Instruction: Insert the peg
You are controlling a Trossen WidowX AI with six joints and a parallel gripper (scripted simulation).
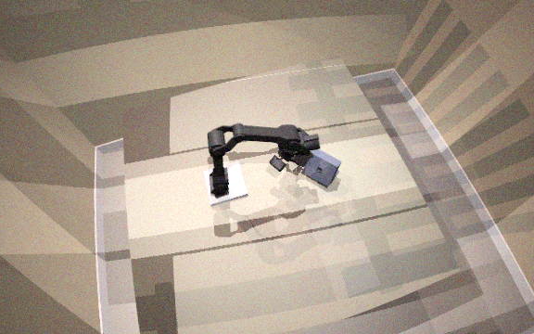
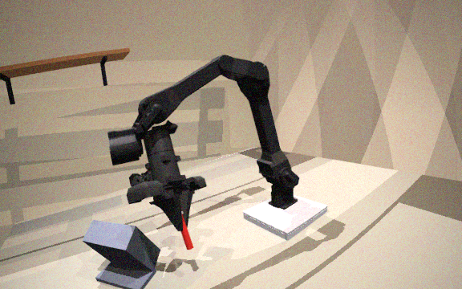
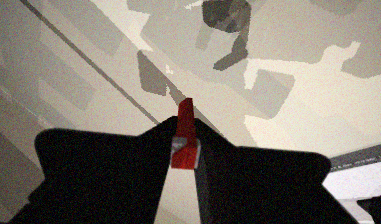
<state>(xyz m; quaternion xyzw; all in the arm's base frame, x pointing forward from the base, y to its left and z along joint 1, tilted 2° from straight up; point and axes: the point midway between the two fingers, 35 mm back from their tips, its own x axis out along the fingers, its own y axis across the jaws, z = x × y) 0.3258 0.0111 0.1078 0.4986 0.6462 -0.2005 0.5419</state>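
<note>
My gripper tip is 110 mm short of the blue-grey sloped panel, 100 mm to the left of it and 40 mm above it. From my gripper tip the other things lie so: red peg: 20 mm above, 10 mm to the right.
</note>
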